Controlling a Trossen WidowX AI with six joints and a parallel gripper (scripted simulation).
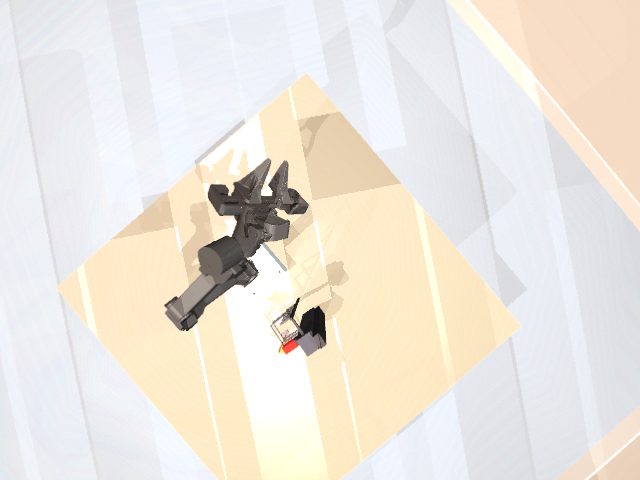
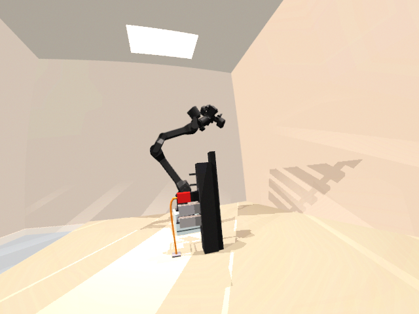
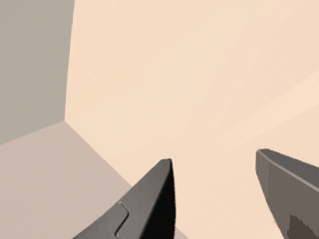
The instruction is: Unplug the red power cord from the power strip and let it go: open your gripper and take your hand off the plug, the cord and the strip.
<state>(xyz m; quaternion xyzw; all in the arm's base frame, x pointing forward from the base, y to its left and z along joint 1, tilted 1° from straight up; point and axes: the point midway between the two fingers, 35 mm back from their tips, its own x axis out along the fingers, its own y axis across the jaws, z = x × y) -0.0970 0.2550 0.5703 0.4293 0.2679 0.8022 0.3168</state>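
My gripper tip is 47 cm above the red plug, 40 cm short of it and 24 cm to the left of it.
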